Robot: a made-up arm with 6 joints. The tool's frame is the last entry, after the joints.
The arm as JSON. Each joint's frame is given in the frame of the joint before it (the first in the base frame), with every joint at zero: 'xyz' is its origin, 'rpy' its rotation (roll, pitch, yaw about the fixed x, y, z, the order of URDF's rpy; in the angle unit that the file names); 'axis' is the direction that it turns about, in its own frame. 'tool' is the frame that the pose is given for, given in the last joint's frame.
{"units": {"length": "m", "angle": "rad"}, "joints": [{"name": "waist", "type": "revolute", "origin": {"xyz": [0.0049, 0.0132, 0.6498], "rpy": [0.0, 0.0, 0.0]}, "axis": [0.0, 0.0, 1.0]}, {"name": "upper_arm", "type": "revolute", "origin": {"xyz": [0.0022, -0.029, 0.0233], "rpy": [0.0, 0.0, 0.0]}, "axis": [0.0, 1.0, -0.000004]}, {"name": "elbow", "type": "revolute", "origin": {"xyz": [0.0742, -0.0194, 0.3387], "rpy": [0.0, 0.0, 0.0]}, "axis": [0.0, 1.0, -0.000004]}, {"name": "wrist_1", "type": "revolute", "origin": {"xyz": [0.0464, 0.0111, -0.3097], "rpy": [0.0, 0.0, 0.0]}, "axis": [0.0, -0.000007, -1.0]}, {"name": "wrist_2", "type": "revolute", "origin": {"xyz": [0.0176, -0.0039, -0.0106], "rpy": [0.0, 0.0, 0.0]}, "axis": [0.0, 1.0, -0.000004]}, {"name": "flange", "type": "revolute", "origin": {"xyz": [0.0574, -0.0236, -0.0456], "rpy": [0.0, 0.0, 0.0]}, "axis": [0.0, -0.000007, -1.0]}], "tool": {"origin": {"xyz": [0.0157, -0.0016, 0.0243], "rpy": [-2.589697, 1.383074, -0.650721]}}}
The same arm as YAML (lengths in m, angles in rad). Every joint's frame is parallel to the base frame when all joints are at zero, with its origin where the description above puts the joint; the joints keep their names.
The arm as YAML. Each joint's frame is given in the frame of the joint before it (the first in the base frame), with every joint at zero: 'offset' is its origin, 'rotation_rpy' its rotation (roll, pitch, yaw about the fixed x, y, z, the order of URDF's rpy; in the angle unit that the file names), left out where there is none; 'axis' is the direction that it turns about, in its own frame. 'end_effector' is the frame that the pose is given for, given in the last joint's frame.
length_unit: m
angle_unit: rad
chain:
  - id: waist
    offset: [0.0049, 0.0132, 0.6498]
    axis: [0.0, 0.0, 1.0]
  - id: upper_arm
    offset: [0.0022, -0.029, 0.0233]
    axis: [0.0, 1.0, 0.0]
  - id: elbow
    offset: [0.0742, -0.0194, 0.3387]
    axis: [0.0, 1.0, 0.0]
  - id: wrist_1
    offset: [0.0464, 0.0111, -0.3097]
    axis: [0.0, 0.0, -1.0]
  - id: wrist_2
    offset: [0.0176, -0.0039, -0.0106]
    axis: [0.0, 1.0, 0.0]
  - id: flange
    offset: [0.0574, -0.0236, -0.0456]
    axis: [0.0, 0.0, -1.0]
end_effector:
  offset: [0.0157, -0.0016, 0.0243]
  rotation_rpy: [-2.5897, 1.3831, -0.6507]

